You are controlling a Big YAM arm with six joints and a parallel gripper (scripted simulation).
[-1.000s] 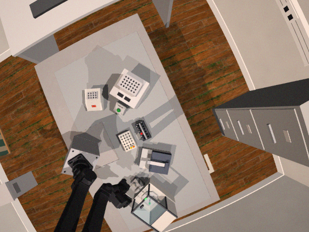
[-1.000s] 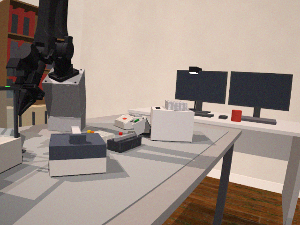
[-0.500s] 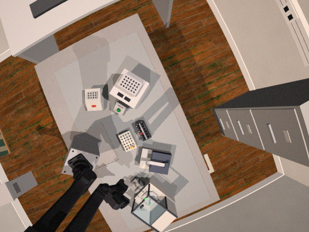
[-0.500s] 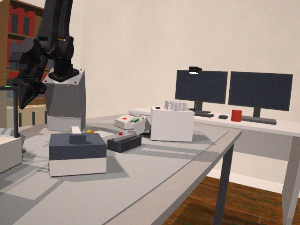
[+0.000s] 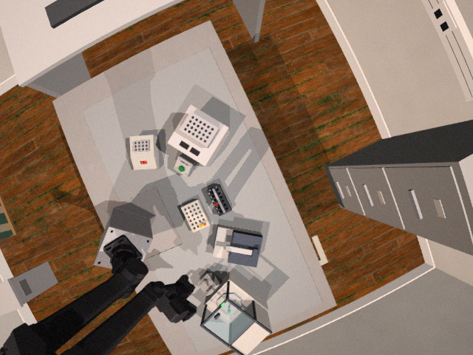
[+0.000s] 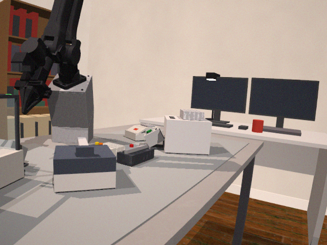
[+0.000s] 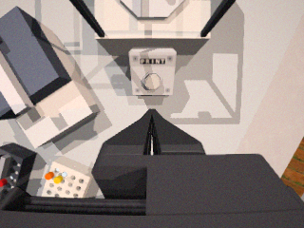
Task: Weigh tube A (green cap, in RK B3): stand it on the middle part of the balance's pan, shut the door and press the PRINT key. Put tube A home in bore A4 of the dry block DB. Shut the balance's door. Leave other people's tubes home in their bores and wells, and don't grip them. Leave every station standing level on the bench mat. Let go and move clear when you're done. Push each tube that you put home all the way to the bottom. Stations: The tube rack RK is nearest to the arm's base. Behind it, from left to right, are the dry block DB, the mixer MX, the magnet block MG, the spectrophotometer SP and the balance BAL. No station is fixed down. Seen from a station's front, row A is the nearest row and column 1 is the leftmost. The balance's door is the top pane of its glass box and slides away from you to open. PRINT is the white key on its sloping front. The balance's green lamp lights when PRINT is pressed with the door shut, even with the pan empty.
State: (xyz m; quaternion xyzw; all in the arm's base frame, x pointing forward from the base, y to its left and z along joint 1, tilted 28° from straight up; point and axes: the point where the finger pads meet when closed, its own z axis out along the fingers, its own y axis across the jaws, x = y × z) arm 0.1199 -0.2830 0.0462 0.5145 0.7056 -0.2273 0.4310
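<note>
Now: the tinted glass pane 5 cm ahead of my hand, 16 cm to the right of it and 5 cm above it. Round my hand: spectrophotometer: 23 cm ahead, 2 cm to the left, 9 cm below; white print key: 1 cm ahead, 5 cm to the right, 9 cm below; pale pan: 6 cm ahead, 19 cm to the right, 8 cm below.
</note>
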